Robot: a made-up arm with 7 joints. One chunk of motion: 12 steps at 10 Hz.
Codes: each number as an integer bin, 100 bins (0 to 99) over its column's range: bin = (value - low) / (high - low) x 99, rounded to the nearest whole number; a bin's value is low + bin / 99 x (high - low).
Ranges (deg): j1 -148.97..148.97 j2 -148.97..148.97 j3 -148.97..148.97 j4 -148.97..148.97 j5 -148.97..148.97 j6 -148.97..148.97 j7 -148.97..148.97
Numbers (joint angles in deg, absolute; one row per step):
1: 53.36 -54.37 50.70 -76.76 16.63 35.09 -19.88
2: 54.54 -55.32 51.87 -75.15 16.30 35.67 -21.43
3: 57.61 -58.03 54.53 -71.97 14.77 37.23 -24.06
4: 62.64 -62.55 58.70 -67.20 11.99 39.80 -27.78
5: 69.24 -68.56 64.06 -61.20 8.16 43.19 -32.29
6: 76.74 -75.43 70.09 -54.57 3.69 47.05 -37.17
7: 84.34 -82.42 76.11 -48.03 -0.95 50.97 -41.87
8: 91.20 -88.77 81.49 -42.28 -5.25 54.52 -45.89
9: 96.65 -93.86 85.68 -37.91 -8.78 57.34 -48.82
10: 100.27 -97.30 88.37 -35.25 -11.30 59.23 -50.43
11: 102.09 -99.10 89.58 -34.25 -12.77 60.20 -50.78
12: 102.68 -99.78 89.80 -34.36 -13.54 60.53 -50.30
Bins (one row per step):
1: 67 31 66 24 55 61 43
2: 68 31 67 25 55 61 42
3: 69 30 68 26 54 62 42
4: 70 29 69 27 53 63 40
5: 73 27 71 29 52 64 39
6: 75 24 73 31 51 65 37
7: 78 22 75 34 49 66 36
8: 80 20 77 35 48 68 34
9: 82 18 78 37 47 69 33
10: 83 17 79 38 46 69 33
11: 83 17 79 38 45 70 33
12: 84 16 79 38 45 70 33

